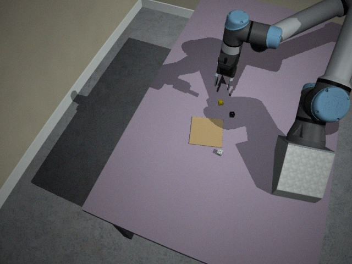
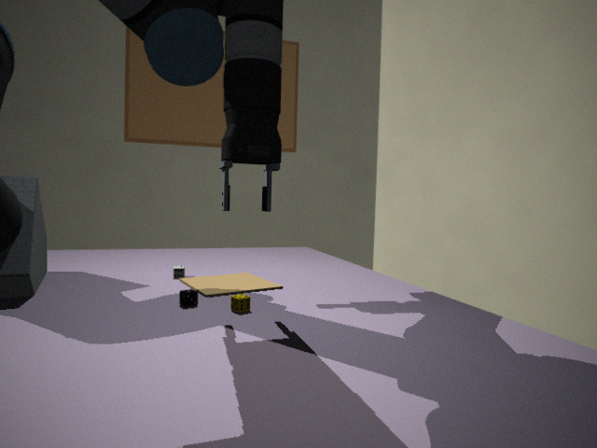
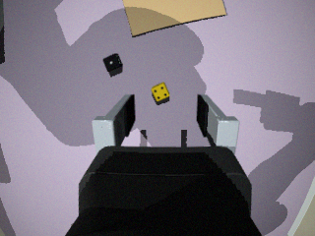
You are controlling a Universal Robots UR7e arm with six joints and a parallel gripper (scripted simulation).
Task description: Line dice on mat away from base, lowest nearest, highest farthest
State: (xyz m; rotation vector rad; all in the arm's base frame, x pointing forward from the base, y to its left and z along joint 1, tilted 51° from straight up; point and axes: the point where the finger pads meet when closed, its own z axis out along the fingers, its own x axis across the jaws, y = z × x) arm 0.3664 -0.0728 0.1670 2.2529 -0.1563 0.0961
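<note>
My hand is 15 cm above the yellow die, 1 cm to the left of it and 1 cm past it. From my hand the other things lie so: white die: 24 cm to the left, 15 cm below, 5 cm behind; then tan mat: 15 cm to the left, 15 cm below, 3 cm ahead; then black die: 15 cm below, 7 cm behind, 4 cm to the left.
</note>
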